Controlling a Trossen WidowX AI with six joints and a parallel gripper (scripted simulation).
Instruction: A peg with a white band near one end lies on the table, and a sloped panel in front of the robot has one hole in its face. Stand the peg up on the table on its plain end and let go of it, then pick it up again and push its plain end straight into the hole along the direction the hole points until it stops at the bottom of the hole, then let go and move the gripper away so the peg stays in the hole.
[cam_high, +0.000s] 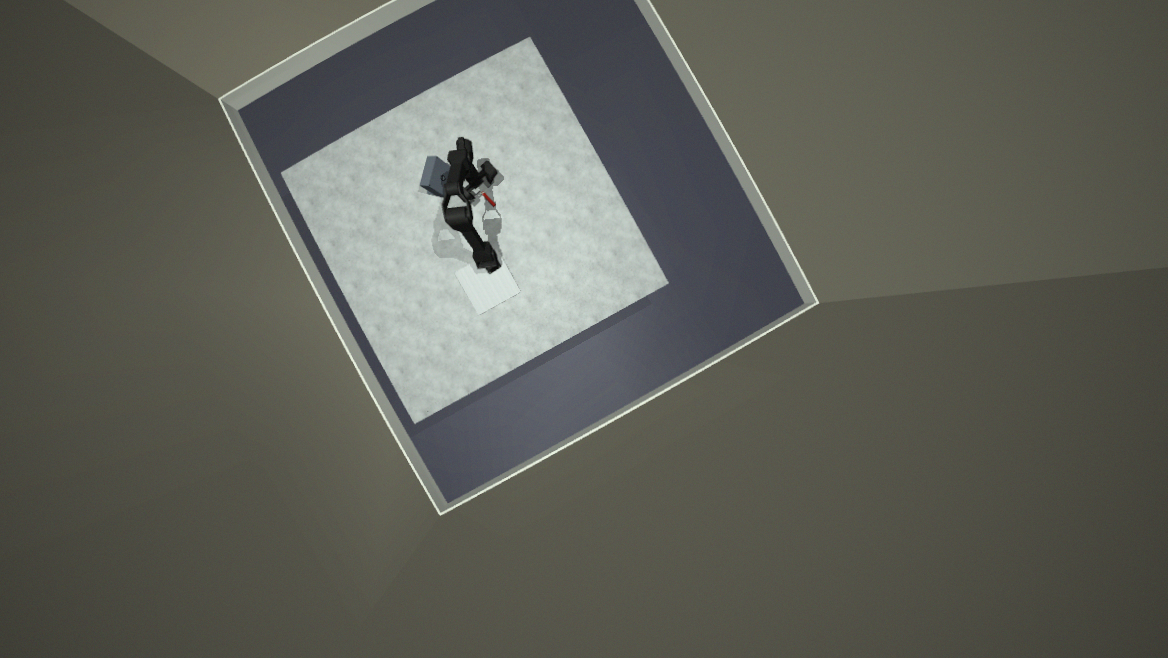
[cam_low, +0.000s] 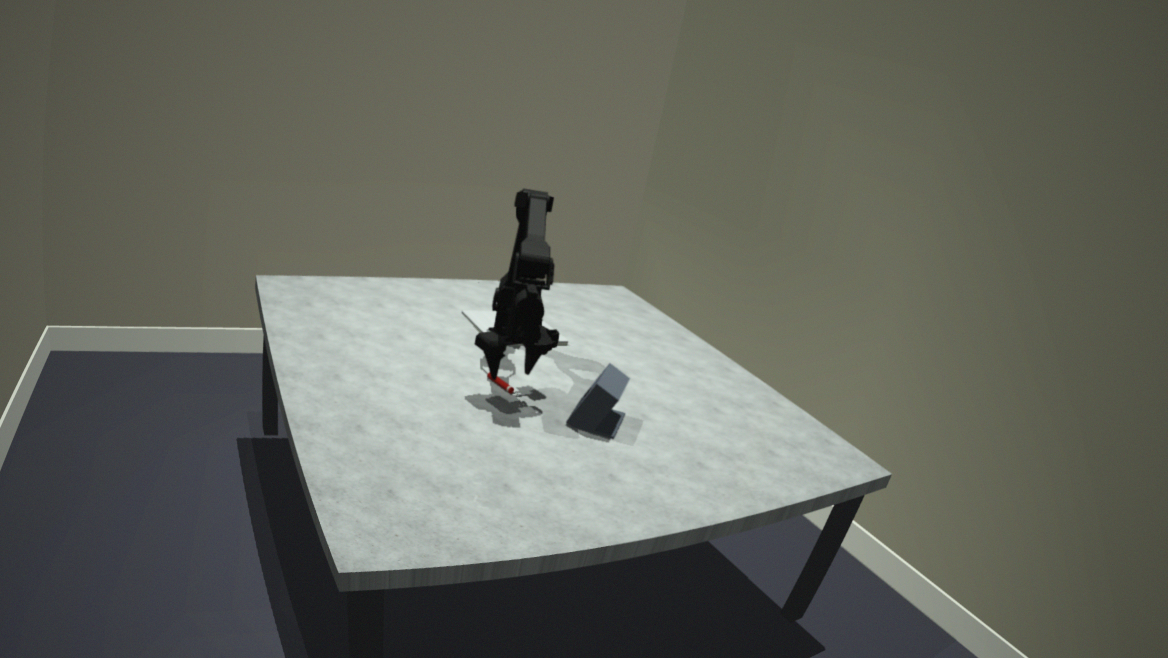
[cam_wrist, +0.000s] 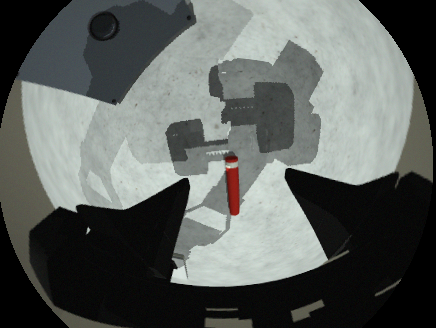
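The red peg is 30 mm below my gripper tip and 10 mm behind it. The rest, counted from my gripper tip: grey sloped panel: 150 mm ahead, 130 mm to the left, 10 mm above.
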